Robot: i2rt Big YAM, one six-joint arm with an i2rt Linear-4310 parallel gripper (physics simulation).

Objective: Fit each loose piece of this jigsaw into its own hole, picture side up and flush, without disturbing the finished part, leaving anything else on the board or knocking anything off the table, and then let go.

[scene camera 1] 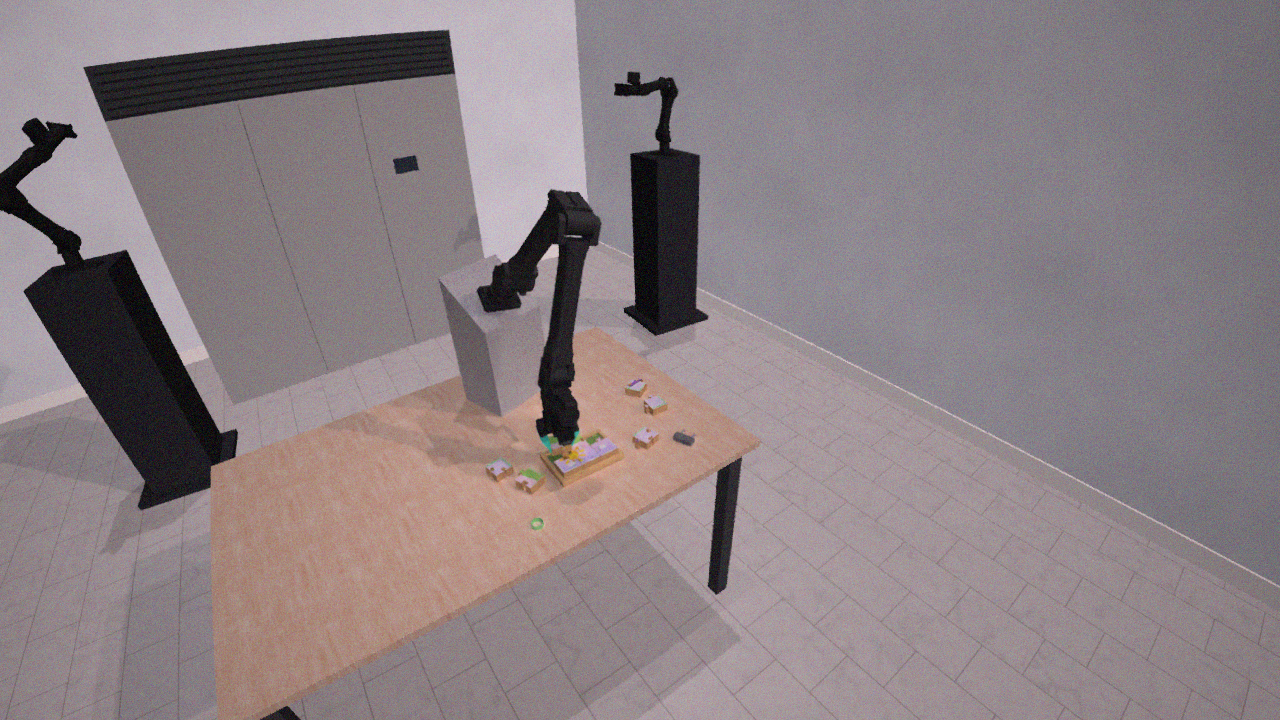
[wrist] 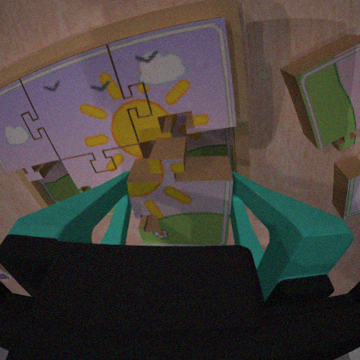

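Observation:
My gripper (scene camera 1: 560, 440) (wrist: 179, 179) is shut on a jigsaw piece (wrist: 192, 200) with part of a sun, purple sky and a green hill, picture side up. The piece is above the wooden puzzle board (scene camera 1: 595, 471) (wrist: 100, 39), over its right-hand hole (wrist: 210, 141) in the wrist view, and hides part of that hole. Another hole (wrist: 59, 186) shows at the left. The finished part (wrist: 75, 110) shows sky, birds, clouds and sun. Loose pieces (scene camera 1: 499, 469) (scene camera 1: 529, 480) (wrist: 325, 102) (wrist: 348, 187) lie beside the board. More pieces (scene camera 1: 645, 437) (scene camera 1: 655, 404) (scene camera 1: 635, 386) lie on its other side.
A dark grey cylinder (scene camera 1: 683, 438) lies near the table's right edge. A small green ring (scene camera 1: 531, 523) lies near the front edge of the wooden table (scene camera 1: 358, 537). Two other arms stand on black pedestals (scene camera 1: 664, 237) (scene camera 1: 111, 358) away from the table.

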